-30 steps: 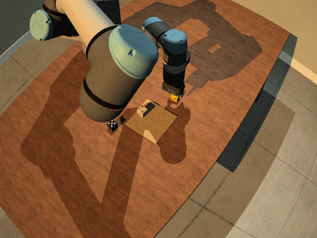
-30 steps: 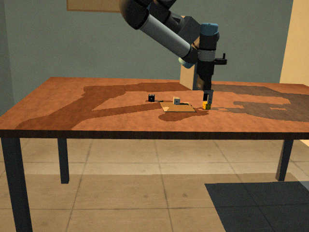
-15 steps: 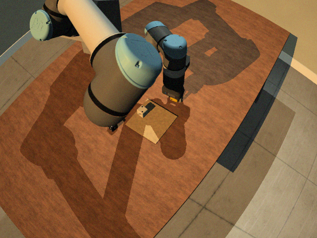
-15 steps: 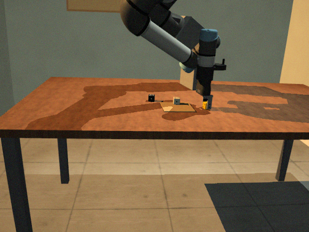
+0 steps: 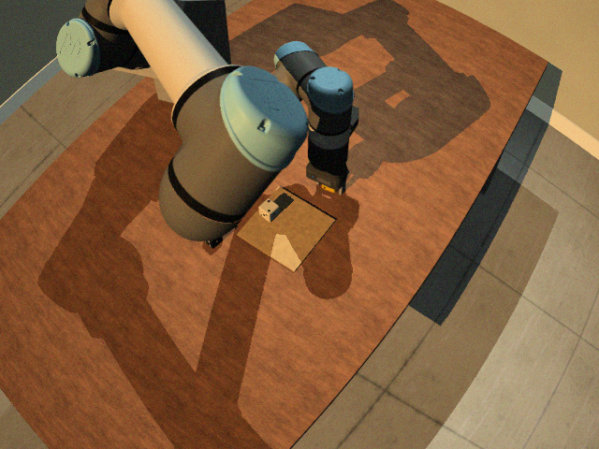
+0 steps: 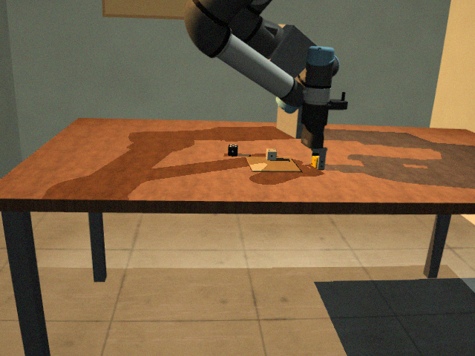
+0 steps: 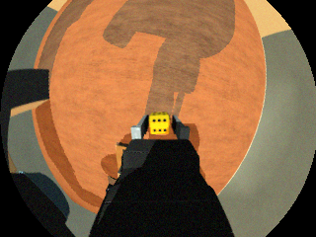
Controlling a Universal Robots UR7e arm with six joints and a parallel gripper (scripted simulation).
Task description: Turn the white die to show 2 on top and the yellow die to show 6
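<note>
Right now my hand is right at the yellow die. Round my hand: white die 7 cm behind, 13 cm to the right; then tan mat 2 cm behind, 13 cm to the right, 2 cm below; then black die 13 cm behind, 24 cm to the right.
</note>
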